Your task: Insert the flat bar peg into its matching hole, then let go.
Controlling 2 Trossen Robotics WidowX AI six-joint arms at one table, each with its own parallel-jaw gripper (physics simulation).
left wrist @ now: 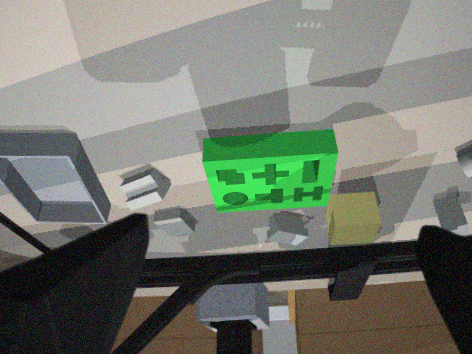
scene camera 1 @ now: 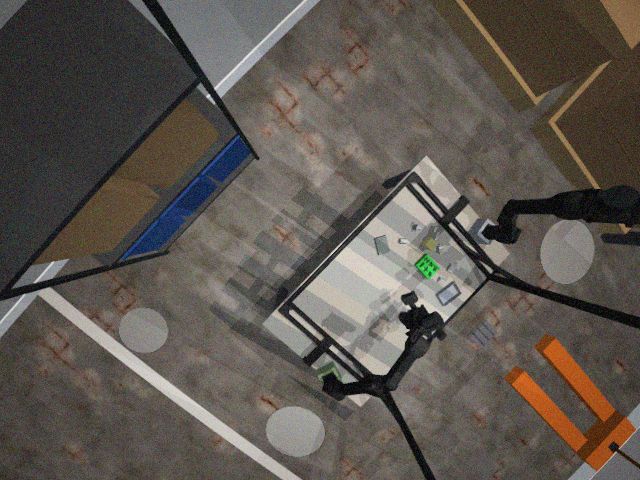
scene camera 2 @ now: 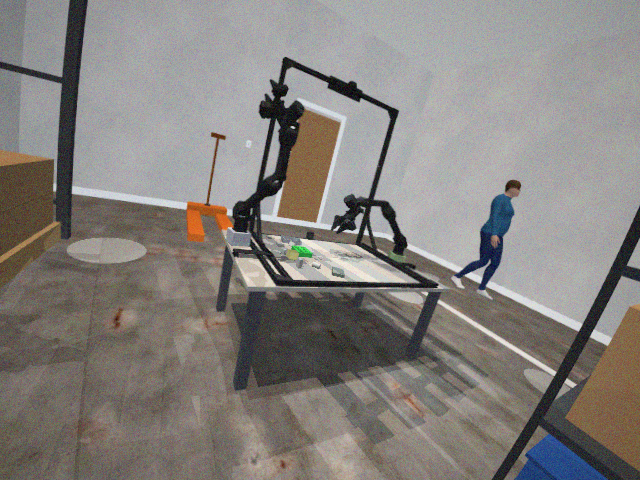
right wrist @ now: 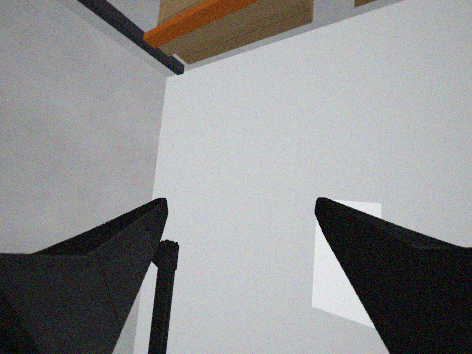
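The green peg board lies on the table; its upright rectangular slot is at the top right in the left wrist view. Several small grey pegs lie around the board. A flat grey slab lies apart from them. I cannot tell which one is the flat bar peg. My left gripper is open and empty, hanging above the table short of the board. My right gripper is open and empty, raised high and pointing up.
A yellow block sits beside the board. A grey framed tray lies near it. A black frame rims the table and arches over it. A person walks behind; an orange pallet jack stands at the wall.
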